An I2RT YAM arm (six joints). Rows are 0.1 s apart.
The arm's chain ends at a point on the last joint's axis. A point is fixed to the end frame.
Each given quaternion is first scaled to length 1.
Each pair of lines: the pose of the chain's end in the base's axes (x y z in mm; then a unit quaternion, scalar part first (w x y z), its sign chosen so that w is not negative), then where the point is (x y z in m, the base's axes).
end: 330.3 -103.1 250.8 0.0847 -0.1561 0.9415 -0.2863
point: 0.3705 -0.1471 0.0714
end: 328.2 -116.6 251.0 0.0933 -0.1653 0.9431 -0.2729
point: 0.3705 -0.1547 0.0707
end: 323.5 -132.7 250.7 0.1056 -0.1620 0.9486 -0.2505
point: 0.3689 -0.1616 0.0695
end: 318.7 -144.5 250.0 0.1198 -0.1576 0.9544 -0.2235
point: 0.3677 -0.1625 0.0683
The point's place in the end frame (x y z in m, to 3 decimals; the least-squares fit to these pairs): -0.010 0.057 0.180
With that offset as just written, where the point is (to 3 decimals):
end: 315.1 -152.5 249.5 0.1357 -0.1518 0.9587 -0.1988
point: 0.368 -0.160 0.068
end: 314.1 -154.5 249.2 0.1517 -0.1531 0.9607 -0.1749
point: 0.372 -0.152 0.069
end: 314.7 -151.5 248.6 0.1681 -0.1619 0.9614 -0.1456
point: 0.375 -0.137 0.070
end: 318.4 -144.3 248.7 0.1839 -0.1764 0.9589 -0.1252
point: 0.382 -0.120 0.072
